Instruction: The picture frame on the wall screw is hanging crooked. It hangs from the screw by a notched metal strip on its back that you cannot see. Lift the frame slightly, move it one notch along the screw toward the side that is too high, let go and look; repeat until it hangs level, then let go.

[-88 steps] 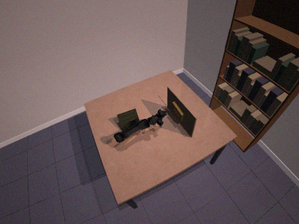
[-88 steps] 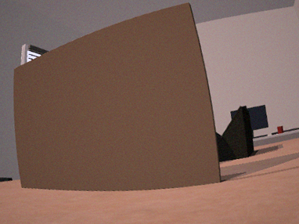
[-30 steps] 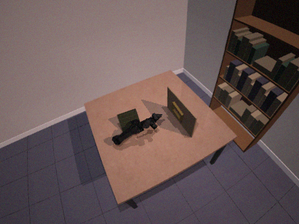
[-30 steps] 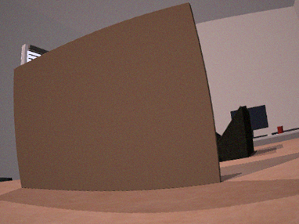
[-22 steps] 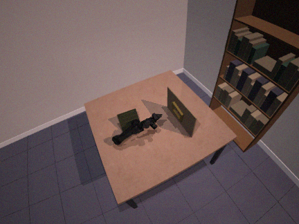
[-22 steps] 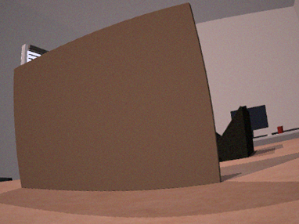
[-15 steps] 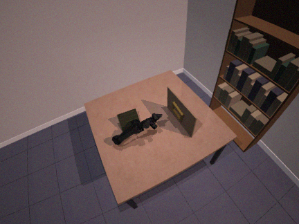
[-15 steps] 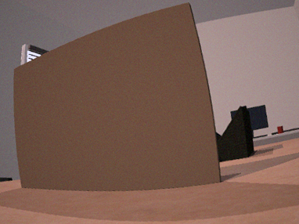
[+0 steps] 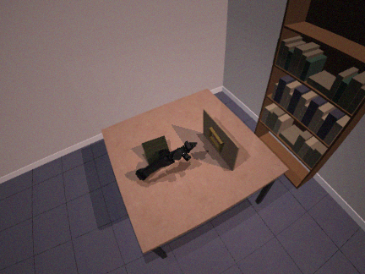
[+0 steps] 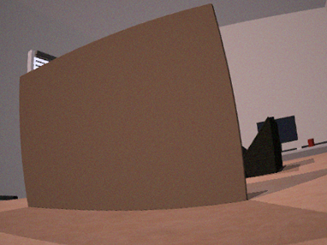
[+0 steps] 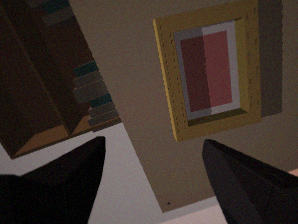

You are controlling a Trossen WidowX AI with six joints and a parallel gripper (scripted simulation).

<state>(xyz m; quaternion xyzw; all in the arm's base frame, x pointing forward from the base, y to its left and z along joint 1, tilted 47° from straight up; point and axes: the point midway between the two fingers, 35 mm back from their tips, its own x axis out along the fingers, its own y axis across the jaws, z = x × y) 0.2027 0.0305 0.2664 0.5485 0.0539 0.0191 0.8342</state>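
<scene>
Now: gripper tip 19 cm short of the picture frame, 5 cm to the right of it and 9 cm above it. The rest, counted from my gripper tip: wall panel (21 cm ahead, 4 cm to the left, 10 cm below).
</scene>
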